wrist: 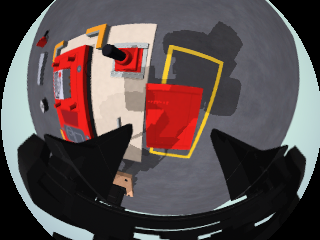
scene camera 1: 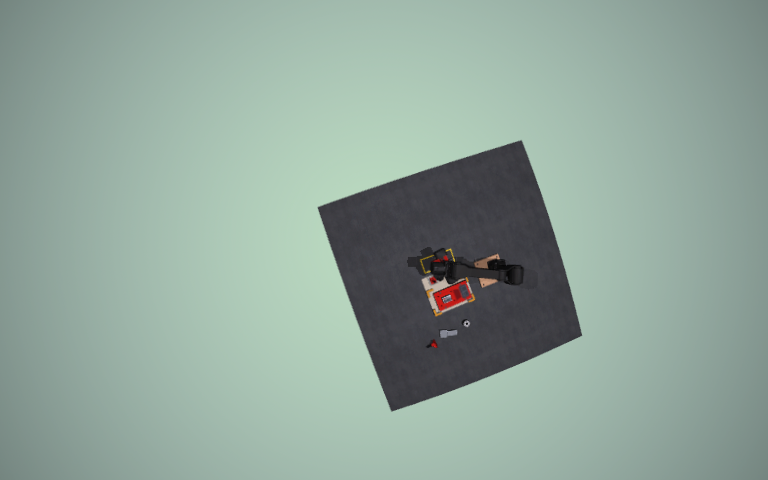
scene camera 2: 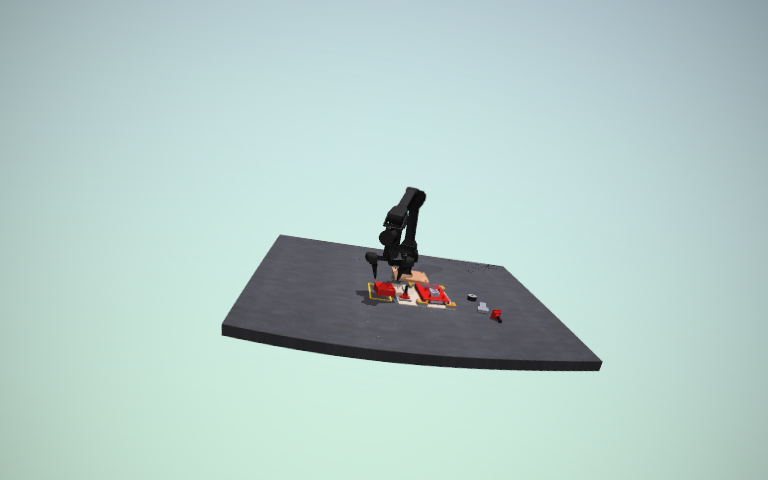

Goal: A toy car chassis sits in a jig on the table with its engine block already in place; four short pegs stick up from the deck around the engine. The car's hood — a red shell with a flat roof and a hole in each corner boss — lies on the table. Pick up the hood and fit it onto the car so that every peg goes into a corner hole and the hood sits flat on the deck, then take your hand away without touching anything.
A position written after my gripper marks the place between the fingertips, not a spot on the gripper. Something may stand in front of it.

My gripper (scene camera 2: 386,279) is open, with nothing in its grasp. Also in view: a red hood (wrist: 171,111) and a jig (wrist: 118,98).
My gripper is seen too in the wrist view (wrist: 173,130).
